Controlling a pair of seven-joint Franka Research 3 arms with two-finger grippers.
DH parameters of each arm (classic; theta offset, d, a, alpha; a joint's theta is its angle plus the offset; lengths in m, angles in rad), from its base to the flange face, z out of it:
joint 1: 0 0.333 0 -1.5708
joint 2: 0 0 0 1.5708
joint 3: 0 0.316 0.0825 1.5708
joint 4: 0 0 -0.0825 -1.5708
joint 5: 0 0.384 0 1.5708
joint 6: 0 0 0.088 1.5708
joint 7: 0 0.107 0 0
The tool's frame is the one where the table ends.
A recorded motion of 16 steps. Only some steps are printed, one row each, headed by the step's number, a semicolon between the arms.
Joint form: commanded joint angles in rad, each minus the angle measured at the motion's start. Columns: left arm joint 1, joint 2, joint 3, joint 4, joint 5, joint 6, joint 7; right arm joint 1, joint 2, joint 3, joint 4, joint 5, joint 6, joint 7.
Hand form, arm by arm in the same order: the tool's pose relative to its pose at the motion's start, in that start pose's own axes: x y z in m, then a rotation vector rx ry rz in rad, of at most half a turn. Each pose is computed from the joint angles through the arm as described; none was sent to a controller.
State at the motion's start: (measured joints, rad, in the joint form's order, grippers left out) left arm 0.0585 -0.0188 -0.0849 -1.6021 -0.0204 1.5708 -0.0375; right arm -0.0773 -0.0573 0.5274 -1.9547 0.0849 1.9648 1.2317
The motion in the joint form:
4: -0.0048 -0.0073 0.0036 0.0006 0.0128 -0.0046 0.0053; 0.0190 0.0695 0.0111 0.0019 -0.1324 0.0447 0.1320
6: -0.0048 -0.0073 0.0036 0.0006 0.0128 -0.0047 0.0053; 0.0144 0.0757 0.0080 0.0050 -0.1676 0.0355 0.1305
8: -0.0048 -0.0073 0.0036 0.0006 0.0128 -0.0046 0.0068; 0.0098 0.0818 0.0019 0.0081 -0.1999 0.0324 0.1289
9: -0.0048 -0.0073 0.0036 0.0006 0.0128 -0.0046 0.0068; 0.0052 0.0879 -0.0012 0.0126 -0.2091 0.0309 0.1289
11: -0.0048 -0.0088 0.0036 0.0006 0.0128 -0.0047 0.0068; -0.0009 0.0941 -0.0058 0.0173 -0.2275 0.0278 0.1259
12: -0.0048 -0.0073 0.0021 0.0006 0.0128 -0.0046 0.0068; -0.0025 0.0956 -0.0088 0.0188 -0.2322 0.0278 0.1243
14: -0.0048 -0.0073 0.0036 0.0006 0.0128 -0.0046 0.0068; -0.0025 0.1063 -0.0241 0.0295 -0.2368 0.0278 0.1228
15: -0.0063 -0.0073 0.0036 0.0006 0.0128 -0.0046 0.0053; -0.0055 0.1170 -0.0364 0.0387 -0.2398 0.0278 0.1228
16: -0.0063 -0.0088 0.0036 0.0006 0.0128 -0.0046 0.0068; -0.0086 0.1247 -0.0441 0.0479 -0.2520 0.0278 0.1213
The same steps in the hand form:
4: -0.0026 -0.0006 -0.0038 0.0132 0.0037 0.0066; 0.0020 -0.0122 0.0293 -0.0362 0.0779 0.0505
6: -0.0026 -0.0006 -0.0038 0.0132 0.0036 0.0066; 0.0089 -0.0105 0.0312 -0.0547 0.1033 0.0421
8: -0.0026 -0.0006 -0.0038 0.0132 0.0037 0.0081; 0.0173 -0.0089 0.0326 -0.0669 0.1277 0.0377
9: -0.0026 -0.0006 -0.0038 0.0132 0.0037 0.0081; 0.0229 -0.0085 0.0333 -0.0708 0.1326 0.0417
11: -0.0031 -0.0006 -0.0046 0.0133 0.0051 0.0081; 0.0306 -0.0072 0.0341 -0.0787 0.1451 0.0419
12: -0.0026 0.0002 -0.0038 0.0133 0.0037 0.0096; 0.0336 -0.0066 0.0340 -0.0799 0.1487 0.0430
14: -0.0026 -0.0006 -0.0038 0.0132 0.0037 0.0081; 0.0438 -0.0063 0.0341 -0.0794 0.1491 0.0553
15: -0.0026 0.0002 -0.0038 0.0132 0.0037 0.0081; 0.0538 -0.0056 0.0350 -0.0800 0.1477 0.0697
16: -0.0031 0.0003 -0.0046 0.0133 0.0052 0.0096; 0.0617 -0.0053 0.0344 -0.0807 0.1563 0.0742

